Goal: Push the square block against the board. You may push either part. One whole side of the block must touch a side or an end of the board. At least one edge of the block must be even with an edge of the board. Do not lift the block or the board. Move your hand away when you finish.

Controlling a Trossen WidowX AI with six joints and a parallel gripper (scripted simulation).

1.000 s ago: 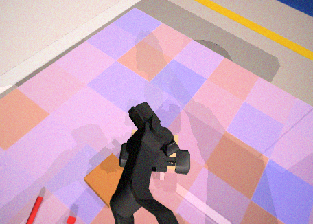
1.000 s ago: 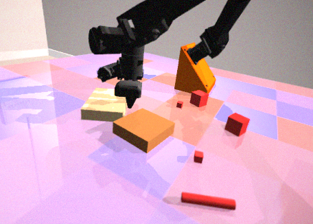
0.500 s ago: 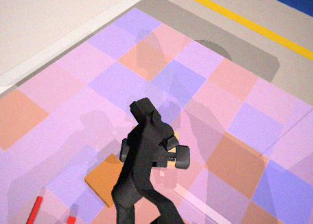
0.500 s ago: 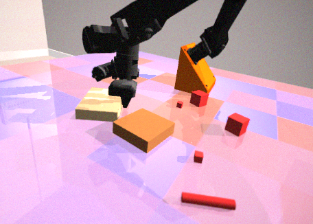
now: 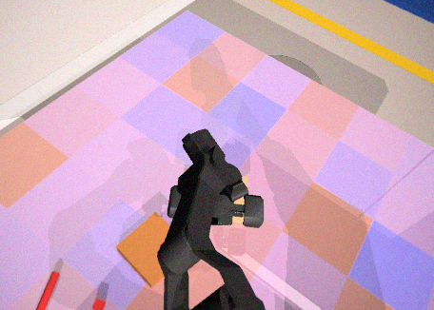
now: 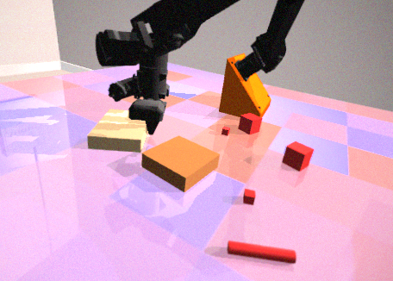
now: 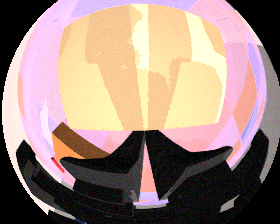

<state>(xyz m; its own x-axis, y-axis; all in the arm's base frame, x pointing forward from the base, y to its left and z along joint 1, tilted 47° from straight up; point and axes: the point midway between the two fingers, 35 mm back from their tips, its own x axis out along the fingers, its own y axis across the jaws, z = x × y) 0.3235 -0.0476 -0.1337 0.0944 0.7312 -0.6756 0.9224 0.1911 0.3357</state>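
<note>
The cream board is 60 mm to the right of my gripper tip, 20 mm ahead of it and 10 mm above it. From my gripper tip the other things lie so: red rod: 270 mm to the left, 200 mm ahead; then orange square block: 110 mm to the left, 80 mm ahead, 10 mm above.
</note>
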